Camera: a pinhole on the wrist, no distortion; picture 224 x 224 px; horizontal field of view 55.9 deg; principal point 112.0 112.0 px. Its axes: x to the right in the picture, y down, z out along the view. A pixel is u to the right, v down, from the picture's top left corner.
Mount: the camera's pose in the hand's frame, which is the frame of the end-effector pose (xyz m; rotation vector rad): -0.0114 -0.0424 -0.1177 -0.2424 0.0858 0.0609
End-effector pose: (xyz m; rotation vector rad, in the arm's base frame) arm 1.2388 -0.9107 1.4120 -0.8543 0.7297 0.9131
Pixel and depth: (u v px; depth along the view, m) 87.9 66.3 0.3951
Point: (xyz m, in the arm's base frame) 1.3088 -0.6792 1.5742
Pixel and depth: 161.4 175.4 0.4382
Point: 1.1601 -0.5713 1.3817
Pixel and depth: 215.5 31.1 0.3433
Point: 1.4304 -0.6689 1.3859
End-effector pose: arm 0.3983 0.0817 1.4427 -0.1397 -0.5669 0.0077
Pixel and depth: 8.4 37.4 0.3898
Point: 0.0931 0.0243 1.6267
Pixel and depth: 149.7 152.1 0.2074
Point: 0.3949 0.1400 1.5155
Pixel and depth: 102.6 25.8 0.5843
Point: 0.1438 0.0164 1.8963
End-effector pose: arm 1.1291 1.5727 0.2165 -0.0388 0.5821 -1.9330
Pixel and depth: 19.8 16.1 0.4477
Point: 1.1858 1.6092 0.6471
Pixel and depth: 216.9 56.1 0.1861
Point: 1.0706 1.4749 0.2678
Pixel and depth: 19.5 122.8 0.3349
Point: 1.2893 1.5915 0.4175
